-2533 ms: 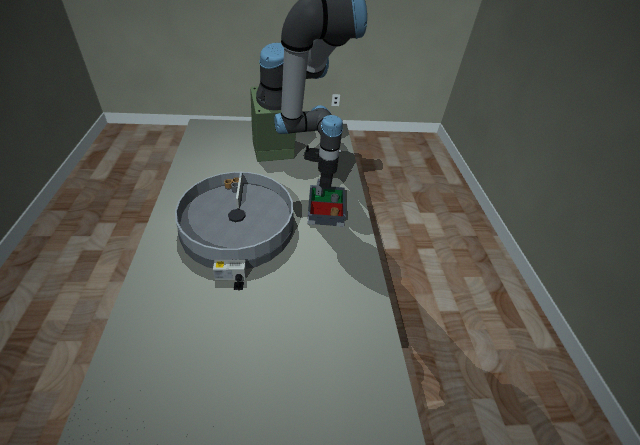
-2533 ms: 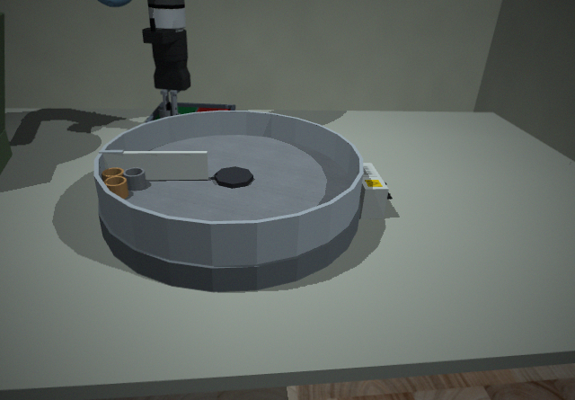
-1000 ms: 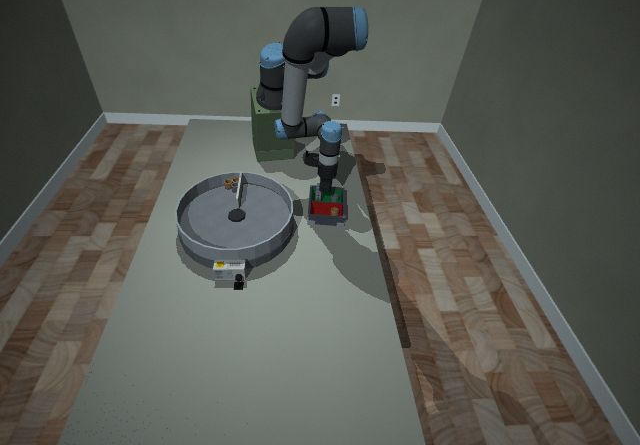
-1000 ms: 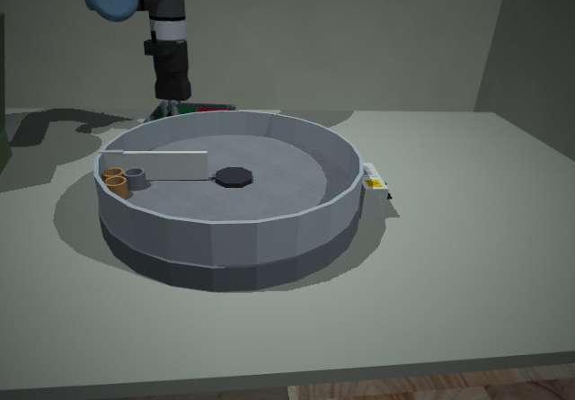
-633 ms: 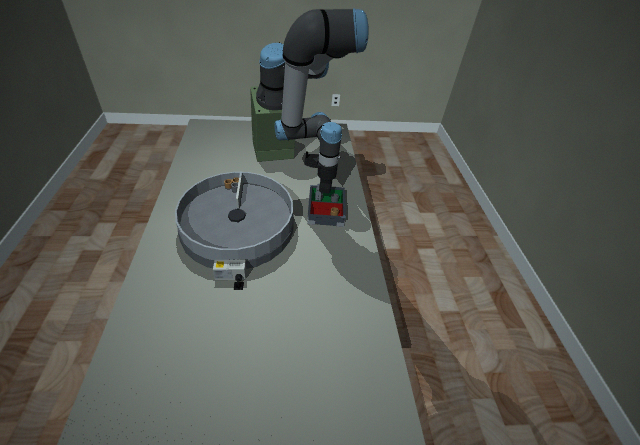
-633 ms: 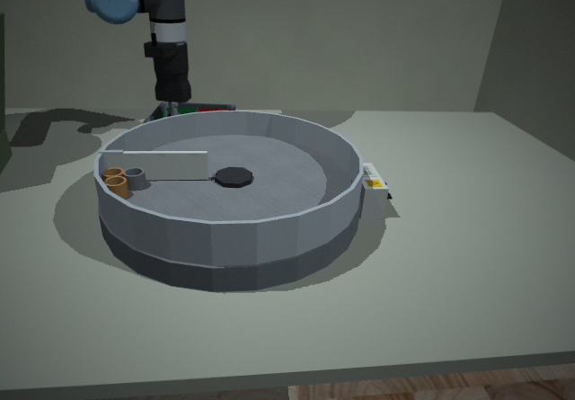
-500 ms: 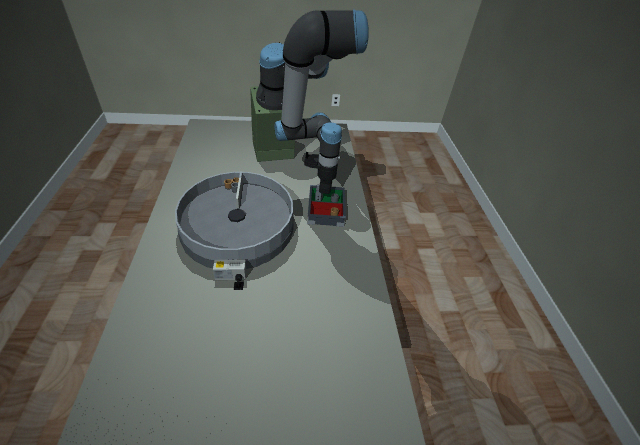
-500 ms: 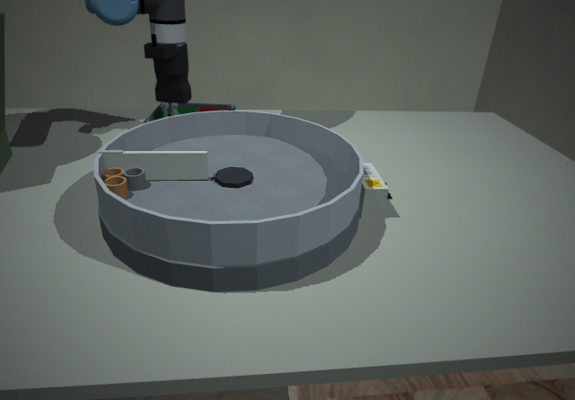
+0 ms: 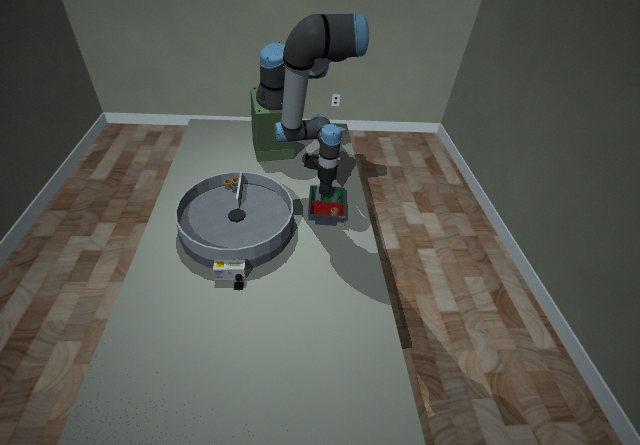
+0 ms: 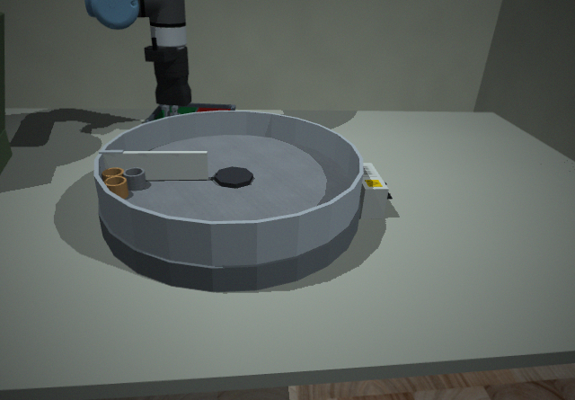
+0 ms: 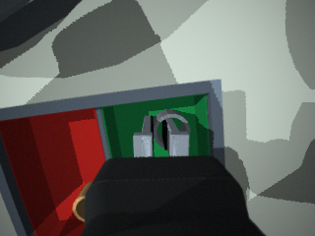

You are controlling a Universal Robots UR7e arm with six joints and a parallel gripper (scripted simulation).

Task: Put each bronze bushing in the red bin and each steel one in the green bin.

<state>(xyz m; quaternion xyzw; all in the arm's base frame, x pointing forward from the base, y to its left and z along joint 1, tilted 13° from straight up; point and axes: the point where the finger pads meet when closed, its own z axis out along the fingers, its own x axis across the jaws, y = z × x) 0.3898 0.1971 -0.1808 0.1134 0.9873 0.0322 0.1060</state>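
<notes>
Now: the bin 5 cm ahead of my hand and 3 cm to the left of it. Round my hand: turntable (14 cm ahead, 32 cm to the right, 2 cm above).
</notes>
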